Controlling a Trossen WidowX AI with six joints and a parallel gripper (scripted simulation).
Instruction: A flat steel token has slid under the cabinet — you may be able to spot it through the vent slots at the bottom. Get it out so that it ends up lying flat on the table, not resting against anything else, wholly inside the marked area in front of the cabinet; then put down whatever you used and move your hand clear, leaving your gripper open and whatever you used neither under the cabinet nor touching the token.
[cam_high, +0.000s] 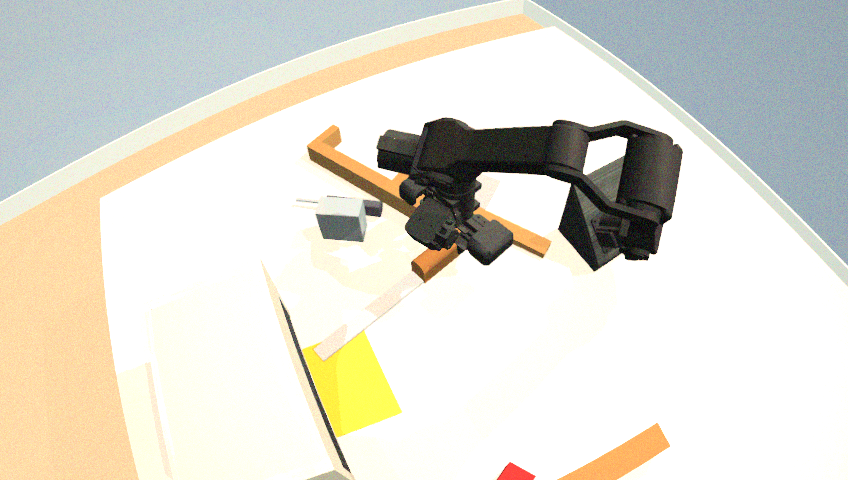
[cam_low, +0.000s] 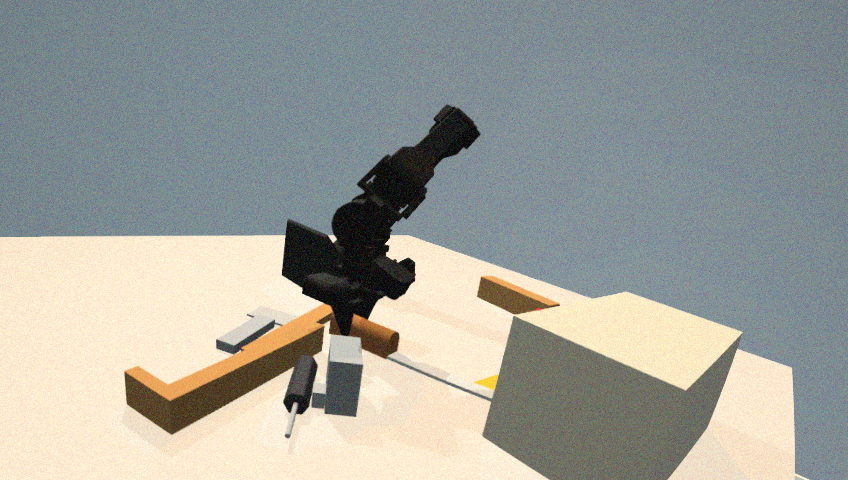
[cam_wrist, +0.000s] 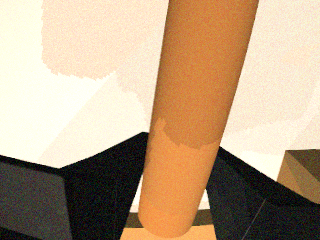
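Now: gripper tip 60 mm past the long orange bar and 40 mm to the left of it. The rest, counted from my gripper tip: dark-handled pin tool (120 mm ahead, 200 mm to the right); then small grey cube (120 mm ahead, 160 mm to the right); then grey block (120 mm ahead, 140 mm to the right, 20 mm above).
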